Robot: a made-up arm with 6 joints.
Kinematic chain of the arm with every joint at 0, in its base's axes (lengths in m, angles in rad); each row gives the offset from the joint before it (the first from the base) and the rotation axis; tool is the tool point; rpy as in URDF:
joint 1: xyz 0 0 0.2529 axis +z
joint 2: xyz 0 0 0 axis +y
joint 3: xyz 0.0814 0 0.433 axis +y
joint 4: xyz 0.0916 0 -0.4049 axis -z
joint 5: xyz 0 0 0 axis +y
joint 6: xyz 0.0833 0 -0.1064 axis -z
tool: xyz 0 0 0 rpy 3.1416 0 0
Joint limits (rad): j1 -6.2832..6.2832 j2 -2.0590..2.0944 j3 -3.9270..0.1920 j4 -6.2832..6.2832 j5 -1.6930..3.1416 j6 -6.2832..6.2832
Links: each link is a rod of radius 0.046 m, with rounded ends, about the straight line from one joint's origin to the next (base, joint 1, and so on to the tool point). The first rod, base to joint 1, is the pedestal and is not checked.
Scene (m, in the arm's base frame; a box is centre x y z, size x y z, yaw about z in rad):
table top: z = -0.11
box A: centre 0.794 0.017 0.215 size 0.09 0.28 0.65 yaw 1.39
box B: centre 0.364 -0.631 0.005 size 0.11 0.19 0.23 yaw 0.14
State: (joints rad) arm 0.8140 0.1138 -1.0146 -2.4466 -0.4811 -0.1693
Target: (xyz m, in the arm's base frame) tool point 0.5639 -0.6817 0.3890
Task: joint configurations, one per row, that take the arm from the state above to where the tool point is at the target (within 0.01 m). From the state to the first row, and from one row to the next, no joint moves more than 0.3 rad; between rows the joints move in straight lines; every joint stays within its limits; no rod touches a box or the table.
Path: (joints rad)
1: 0.6016 0.2085 -1.3019 -2.4256 -0.3189 -0.1693
2: 0.3892 0.3031 -1.5893 -2.4046 -0.1567 -0.1693
3: 0.1768 0.3978 -1.8766 -2.3837 0.0056 -0.1693
4: -0.0356 0.4924 -2.1640 -2.3627 0.1678 -0.1693
5: -0.3299 0.5904 -2.1247 -2.3822 0.2007 -0.1693
6: -0.6243 0.6883 -2.0854 -2.4018 0.2336 -0.1693
7: -0.9187 0.7862 -2.0461 -2.4214 0.2665 -0.1693

